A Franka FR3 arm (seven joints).
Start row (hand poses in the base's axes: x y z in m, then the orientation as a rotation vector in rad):
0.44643, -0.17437, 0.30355, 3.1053, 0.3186, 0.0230
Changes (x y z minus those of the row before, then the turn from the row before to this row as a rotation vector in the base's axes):
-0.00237, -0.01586, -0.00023, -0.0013, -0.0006, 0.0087
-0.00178, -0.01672, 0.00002, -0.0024, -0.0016, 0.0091
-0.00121, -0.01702, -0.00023, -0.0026, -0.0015, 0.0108
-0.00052, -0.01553, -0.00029, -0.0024, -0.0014, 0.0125
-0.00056, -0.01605, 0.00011, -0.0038, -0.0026, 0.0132
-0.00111, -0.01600, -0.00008, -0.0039, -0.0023, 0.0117
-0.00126, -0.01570, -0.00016, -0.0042, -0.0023, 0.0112
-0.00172, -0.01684, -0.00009, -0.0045, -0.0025, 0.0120
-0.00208, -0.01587, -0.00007, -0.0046, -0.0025, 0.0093
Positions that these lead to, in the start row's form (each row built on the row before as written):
0.44406, -0.19023, 0.30332, 3.1026, 0.3320, 0.0238
0.44228, -0.20695, 0.30334, 3.0986, 0.3458, 0.0260
0.44107, -0.22397, 0.30311, 3.0940, 0.3622, 0.0280
0.44055, -0.23950, 0.30282, 3.0892, 0.3812, 0.0300
0.43999, -0.25555, 0.30293, 3.0827, 0.4011, 0.0335
0.43888, -0.27155, 0.30285, 3.0763, 0.4186, 0.0365
0.43762, -0.28725, 0.30269, 3.0696, 0.4352, 0.0394
0.43590, -0.30409, 0.30260, 3.0623, 0.4530, 0.0426
0.43382, -0.31996, 0.30253, 3.0554, 0.4665, 0.0456

